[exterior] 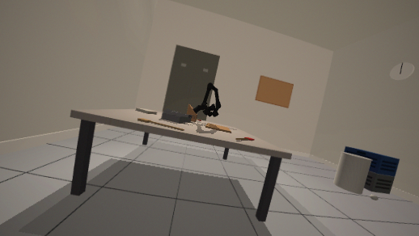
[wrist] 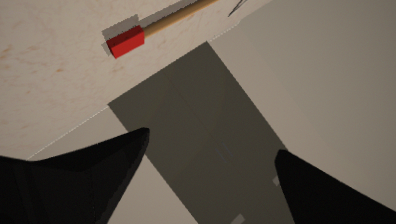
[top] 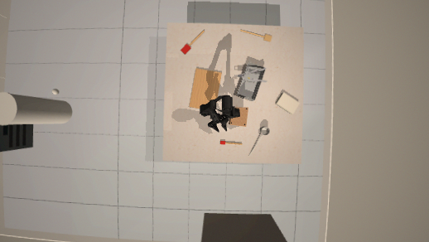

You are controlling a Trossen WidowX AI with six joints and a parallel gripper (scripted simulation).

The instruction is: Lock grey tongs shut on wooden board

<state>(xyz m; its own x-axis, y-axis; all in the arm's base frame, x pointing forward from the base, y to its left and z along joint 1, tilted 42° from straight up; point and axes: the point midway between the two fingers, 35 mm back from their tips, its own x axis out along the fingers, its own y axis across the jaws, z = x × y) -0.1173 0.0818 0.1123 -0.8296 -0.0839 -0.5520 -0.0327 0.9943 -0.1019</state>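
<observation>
The grey roasting tin is 43 cm ahead of my gripper tip, 28 cm to the right of it and 13 cm below it. From my gripper tip the other things lie so: cream block (22 cm ahead, 62 cm to the right, 14 cm below); red-headed tool (81 cm ahead, 25 cm to the left, 15 cm below); wooden board (37 cm ahead, 13 cm to the left, 15 cm below).
</observation>
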